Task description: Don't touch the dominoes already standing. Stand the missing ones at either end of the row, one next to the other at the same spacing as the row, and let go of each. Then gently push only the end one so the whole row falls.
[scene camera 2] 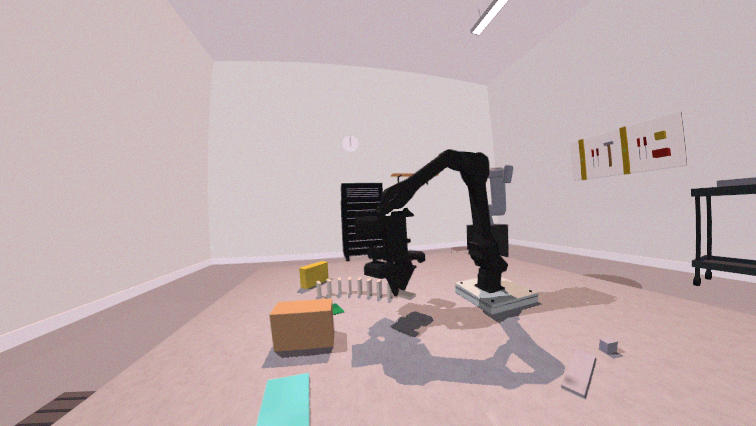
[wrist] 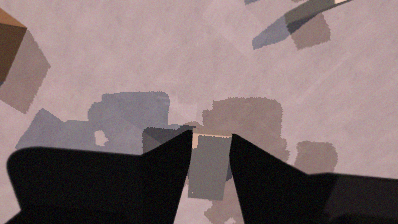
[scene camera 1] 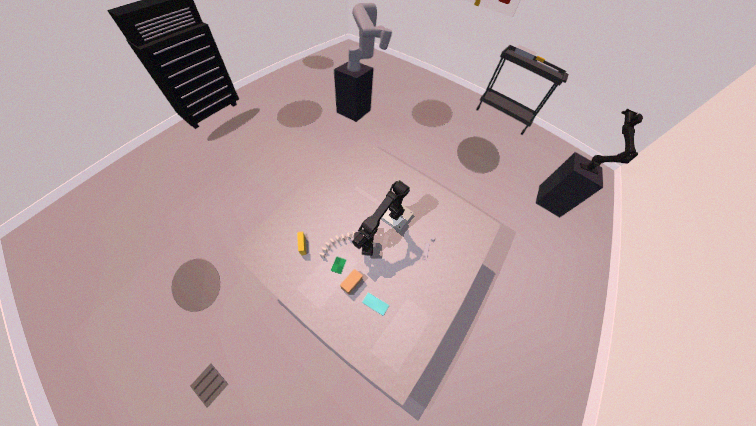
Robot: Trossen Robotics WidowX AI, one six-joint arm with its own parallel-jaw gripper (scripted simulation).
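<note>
A domino [wrist: 209, 162] is held by the gripper [scene camera 2: 398, 294] [wrist: 211, 138], which is visible in the wrist view as well as in scene camera 2. The scene also has an orange box [scene camera 2: 295, 325] in view.
</note>
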